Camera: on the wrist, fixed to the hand. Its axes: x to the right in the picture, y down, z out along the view.
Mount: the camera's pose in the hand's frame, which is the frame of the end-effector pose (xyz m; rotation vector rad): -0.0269 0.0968 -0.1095 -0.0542 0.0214 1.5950
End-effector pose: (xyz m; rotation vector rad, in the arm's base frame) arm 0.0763 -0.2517 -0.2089 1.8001 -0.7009 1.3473
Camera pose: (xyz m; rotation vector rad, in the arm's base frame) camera -0.0669 -0.2148 -0.1942 -0.8375 2.0989 -1.9114
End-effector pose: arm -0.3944 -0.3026 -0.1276 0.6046 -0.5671 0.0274
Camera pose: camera -0.3809 -0.1592 -0.1640 -0.0330 -0.8990 1.5065
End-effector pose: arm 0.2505 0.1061 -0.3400 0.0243 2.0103 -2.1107
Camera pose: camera 0.2779 0.2149 -0.4374 1.1657 1.1443 -0.9429
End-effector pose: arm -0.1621 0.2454 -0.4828 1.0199 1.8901 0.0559
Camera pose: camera -0.1792 0.3301 -0.3619 2.1906 0.6453 0.9984
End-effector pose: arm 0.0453 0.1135 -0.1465 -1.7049 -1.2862 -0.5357
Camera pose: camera 0.1430 0.0016 -0.1516 -2.1261 0.3447 0.3773
